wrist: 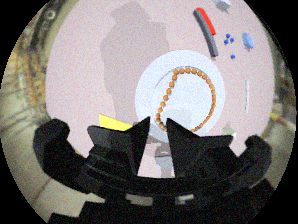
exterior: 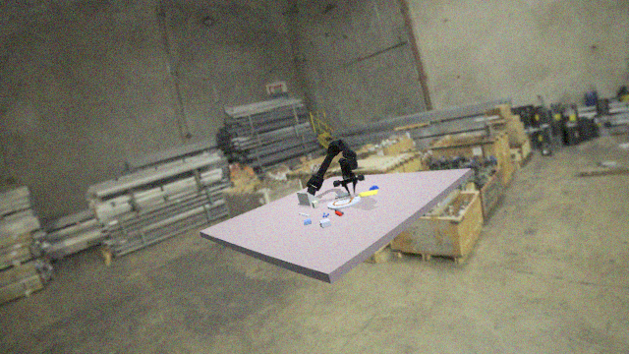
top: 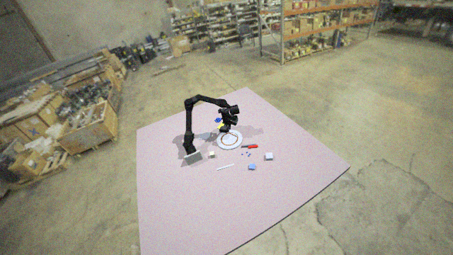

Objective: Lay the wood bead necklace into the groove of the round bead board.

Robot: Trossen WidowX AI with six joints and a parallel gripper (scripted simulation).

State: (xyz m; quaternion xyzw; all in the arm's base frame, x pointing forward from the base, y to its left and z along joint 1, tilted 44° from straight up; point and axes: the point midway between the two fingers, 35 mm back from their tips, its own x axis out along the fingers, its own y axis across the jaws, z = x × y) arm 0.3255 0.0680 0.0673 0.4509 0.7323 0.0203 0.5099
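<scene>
The yellow sheet lies 12 cm to the left of my gripper tip and 4 cm below it. From my gripper tip the other things lie so: cream cube 19 cm behind, 15 cm to the right, 2 cm below; then red-handled tool 9 cm ahead, 20 cm to the right, 3 cm below; then grey plate 19 cm behind, 8 cm to the left, 4 cm below.
</scene>
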